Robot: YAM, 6 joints.
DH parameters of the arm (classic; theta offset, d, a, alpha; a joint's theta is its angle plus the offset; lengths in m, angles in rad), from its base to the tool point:
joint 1: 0 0.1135 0.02 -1.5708
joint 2: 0 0 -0.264 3.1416
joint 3: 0.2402 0 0.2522 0
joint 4: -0.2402 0 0.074 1.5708
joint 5: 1.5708 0 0 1.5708
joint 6: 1.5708 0.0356 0 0
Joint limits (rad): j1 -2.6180..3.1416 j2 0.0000..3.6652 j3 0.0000..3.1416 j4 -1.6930..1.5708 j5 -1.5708..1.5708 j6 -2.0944..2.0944
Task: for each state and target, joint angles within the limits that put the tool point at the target. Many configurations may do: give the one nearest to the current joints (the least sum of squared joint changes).
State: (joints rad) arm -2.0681 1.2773 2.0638 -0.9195 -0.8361 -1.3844
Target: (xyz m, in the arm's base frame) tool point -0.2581 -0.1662 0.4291
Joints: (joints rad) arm -2.6180 1.5217 1.7899 -0.9976 -0.4314 -1.3844
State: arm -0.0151 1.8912 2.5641 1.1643 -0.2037 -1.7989
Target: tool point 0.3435 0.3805 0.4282
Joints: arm 0.8180 2.3568 2.2576 1.1261 -0.2696 -1.7989
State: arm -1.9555 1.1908 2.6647 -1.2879 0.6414 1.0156
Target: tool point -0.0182 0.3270 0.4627
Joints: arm -1.5846 0.5363 2.7860 -1.5999 0.6916 1.0156
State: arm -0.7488 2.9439 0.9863 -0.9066 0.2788 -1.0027
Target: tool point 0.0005 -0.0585 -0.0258
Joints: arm -1.2442 2.9142 0.6087 -1.0596 0.5397 -1.0027
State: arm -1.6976 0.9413 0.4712 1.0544 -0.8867 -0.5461
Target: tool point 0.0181 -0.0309 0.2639
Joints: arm -2.0688 0.0000 0.0000 1.3791 -1.0378 -0.5461
